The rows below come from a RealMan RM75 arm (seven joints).
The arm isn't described. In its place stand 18 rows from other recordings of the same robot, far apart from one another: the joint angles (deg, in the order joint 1, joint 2, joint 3, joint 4, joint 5, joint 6, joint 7), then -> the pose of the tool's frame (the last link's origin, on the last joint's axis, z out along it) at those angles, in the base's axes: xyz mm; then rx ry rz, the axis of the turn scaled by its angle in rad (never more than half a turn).
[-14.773, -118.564, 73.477, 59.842, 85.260, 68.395, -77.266] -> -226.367 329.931 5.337 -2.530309 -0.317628 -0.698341
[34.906, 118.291, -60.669, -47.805, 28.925, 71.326, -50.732] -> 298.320 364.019 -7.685 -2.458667 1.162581 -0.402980
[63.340, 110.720, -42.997, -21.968, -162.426, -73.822, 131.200] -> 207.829 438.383 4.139 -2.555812 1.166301 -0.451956
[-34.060, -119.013, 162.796, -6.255, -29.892, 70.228, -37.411] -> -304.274 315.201 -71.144 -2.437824 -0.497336 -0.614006
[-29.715, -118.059, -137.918, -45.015, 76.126, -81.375, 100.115] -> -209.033 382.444 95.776 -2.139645 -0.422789 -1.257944
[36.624, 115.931, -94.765, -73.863, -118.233, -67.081, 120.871] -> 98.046 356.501 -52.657 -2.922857 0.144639 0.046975
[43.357, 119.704, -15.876, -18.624, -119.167, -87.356, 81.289] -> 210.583 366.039 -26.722 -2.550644 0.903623 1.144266
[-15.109, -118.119, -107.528, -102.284, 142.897, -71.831, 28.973] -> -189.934 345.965 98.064 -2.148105 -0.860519 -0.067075
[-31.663, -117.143, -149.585, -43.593, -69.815, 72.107, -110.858] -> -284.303 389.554 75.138 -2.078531 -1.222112 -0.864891
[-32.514, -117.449, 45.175, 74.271, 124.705, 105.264, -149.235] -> -193.234 339.932 84.225 -2.554281 -1.539496 -0.362050
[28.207, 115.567, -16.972, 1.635, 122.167, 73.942, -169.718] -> 352.761 338.373 47.880 -1.445362 0.442336 0.663554
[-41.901, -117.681, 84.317, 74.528, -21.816, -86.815, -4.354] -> -159.950 383.915 3.016 -2.082632 -1.372639 0.436930
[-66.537, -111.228, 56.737, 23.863, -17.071, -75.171, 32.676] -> -188.310 444.297 3.563 -2.389454 -1.218171 0.652503
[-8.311, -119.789, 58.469, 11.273, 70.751, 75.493, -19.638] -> -366.737 203.395 -57.182 -2.236490 -0.401405 -0.533596
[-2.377, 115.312, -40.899, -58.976, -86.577, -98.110, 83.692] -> 336.032 203.101 122.210 -2.250479 0.690759 0.853805
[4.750, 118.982, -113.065, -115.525, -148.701, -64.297, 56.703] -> 102.363 253.100 -30.017 -2.129436 -1.718540 -0.514832
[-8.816, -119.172, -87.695, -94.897, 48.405, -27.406, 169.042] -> -77.204 346.512 96.208 -1.594388 0.687152 -0.437794
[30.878, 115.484, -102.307, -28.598, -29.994, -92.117, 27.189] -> 152.948 309.688 -24.653 -2.297759 -0.398346 1.438280
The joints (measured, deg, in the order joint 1, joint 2, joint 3, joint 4, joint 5, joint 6, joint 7), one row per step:
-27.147 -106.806 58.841 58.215 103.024 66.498 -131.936
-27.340 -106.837 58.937 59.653 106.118 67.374 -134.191
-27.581 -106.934 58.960 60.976 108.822 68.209 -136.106
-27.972 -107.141 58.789 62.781 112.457 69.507 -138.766
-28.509 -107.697 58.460 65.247 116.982 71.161 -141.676
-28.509 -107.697 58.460 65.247 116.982 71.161 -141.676
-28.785 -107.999 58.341 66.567 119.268 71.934 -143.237
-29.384 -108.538 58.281 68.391 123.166 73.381 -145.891
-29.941 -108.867 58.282 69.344 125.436 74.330 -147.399
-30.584 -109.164 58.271 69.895 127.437 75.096 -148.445
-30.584 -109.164 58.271 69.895 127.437 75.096 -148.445
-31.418 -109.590 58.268 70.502 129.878 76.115 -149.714
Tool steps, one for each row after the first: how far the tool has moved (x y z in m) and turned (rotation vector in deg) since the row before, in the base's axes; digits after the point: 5 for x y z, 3 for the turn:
0.00095 -0.00073 -0.00038 -1.218 1.794 0.870
0.00147 -0.00043 -0.00021 -0.959 1.564 0.693
0.00222 -0.00056 0.00027 -1.141 1.925 1.086
0.00384 -0.00064 -0.00003 -1.091 2.468 1.089
0.00000 0.00000 0.00000 0.000 0.000 0.000
0.00212 -0.00019 0.00027 -0.373 1.244 0.644
0.00287 -0.00045 -0.00102 -0.894 2.045 1.398
0.00266 0.00025 -0.00096 -0.598 1.192 0.731
0.00227 0.00077 -0.00129 -0.553 1.130 0.536
0.00000 0.00000 0.00000 0.000 0.000 0.000
0.00294 0.00081 -0.00212 -0.754 1.324 0.701

